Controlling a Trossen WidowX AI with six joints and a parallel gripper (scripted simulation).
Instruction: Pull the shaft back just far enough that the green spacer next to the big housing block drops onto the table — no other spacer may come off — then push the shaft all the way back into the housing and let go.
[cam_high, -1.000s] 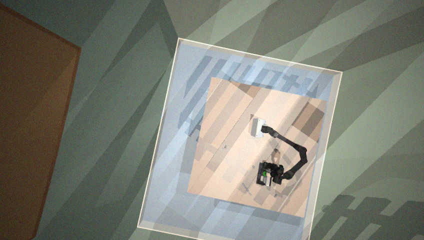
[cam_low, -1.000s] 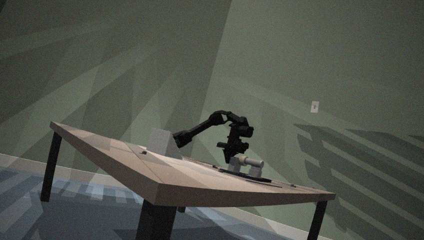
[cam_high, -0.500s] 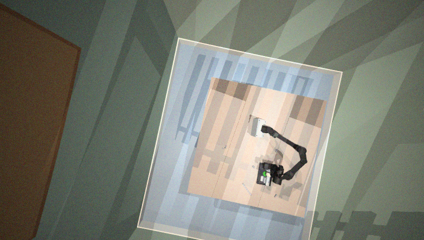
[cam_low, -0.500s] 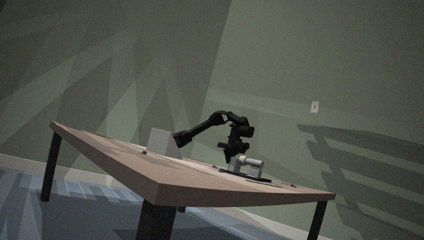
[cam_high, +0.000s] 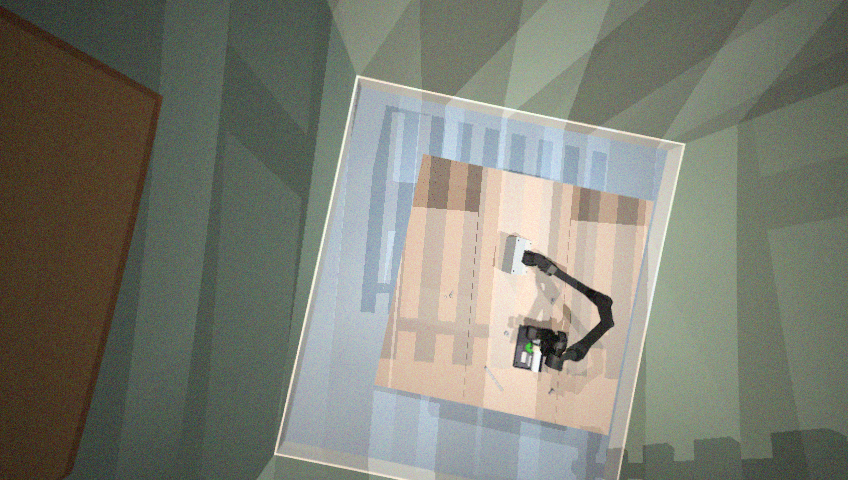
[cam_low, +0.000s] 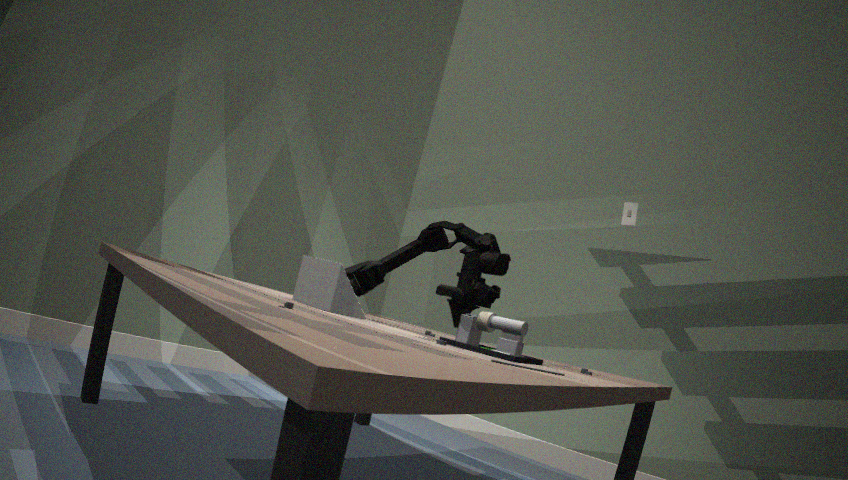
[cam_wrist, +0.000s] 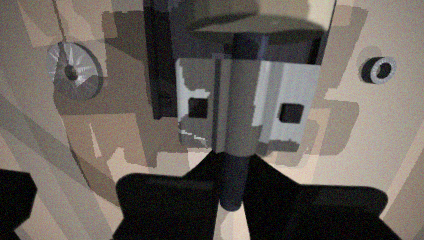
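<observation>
The dark shaft lies 50 mm ahead of my gripper tip, 30 mm above it and 10 mm to the left of it. Also, from my gripper tip: green spacer 120 mm ahead, 40 mm below, 20 mm to the left.
</observation>
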